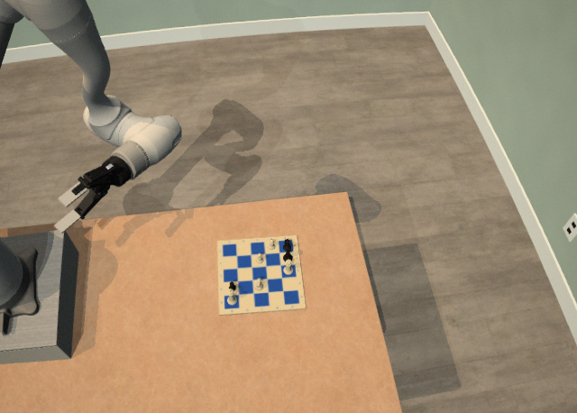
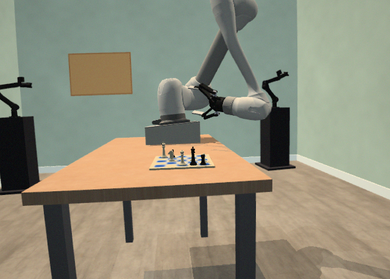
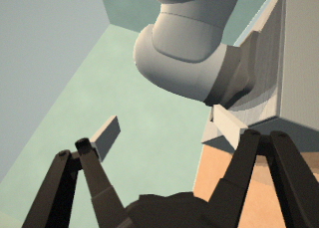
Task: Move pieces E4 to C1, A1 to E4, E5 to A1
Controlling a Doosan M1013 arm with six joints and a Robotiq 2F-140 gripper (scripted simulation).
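Right now the tall white piece is 360 mm ahead of my hand, 200 mm to the right of it and 200 mm below it. From my hand the other things lie so: chessboard 440 mm ahead, 140 mm to the right, 240 mm below.
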